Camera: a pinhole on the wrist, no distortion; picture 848 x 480 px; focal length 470.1 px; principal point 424.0 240.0 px. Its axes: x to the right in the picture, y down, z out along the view. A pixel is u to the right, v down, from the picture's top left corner.
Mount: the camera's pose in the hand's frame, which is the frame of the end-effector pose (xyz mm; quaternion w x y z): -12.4 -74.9 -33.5 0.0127 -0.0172 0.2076 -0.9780
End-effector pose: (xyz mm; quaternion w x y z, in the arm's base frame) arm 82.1 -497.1 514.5 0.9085 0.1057 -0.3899 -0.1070
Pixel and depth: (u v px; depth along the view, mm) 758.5 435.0 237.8
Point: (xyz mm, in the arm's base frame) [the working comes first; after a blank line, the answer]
In the camera's frame: 169.2 98.6 237.8

-171.0 -720.8 424.0
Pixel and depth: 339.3 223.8 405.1
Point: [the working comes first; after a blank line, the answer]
In the camera's frame: -73.0 -14.0 405.1

-140.4 -769.1 734.0
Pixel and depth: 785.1 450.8 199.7
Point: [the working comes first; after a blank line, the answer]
In the camera's frame: 153.4 89.5 199.7

-135.7 -698.2 419.2
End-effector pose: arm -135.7 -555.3 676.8 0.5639 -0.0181 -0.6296 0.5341
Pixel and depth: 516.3 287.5 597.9
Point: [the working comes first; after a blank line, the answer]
In the camera's frame: 117.4 60.4 597.9

-237.6 -1102.9 966.3
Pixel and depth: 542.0 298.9 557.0
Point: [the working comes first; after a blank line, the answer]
In the camera's frame: 139.8 69.8 557.0

-203.7 -1088.3 936.4
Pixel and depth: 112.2 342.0 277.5
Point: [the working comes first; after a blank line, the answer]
In the camera's frame: -184.1 60.2 277.5

-204.0 -666.2 1006.7
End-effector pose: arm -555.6 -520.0 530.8 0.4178 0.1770 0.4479 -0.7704
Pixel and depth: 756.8 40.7 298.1
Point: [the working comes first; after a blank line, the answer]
In the camera's frame: 211.0 -126.4 298.1

-469.6 -642.6 875.1
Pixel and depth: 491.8 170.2 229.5
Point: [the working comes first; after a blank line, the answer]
In the camera's frame: 33.1 -34.1 229.5

-625.0 -627.5 731.9
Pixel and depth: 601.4 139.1 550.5
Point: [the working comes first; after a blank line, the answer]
In the camera's frame: 207.7 -118.2 550.5

-542.4 -811.9 1047.8
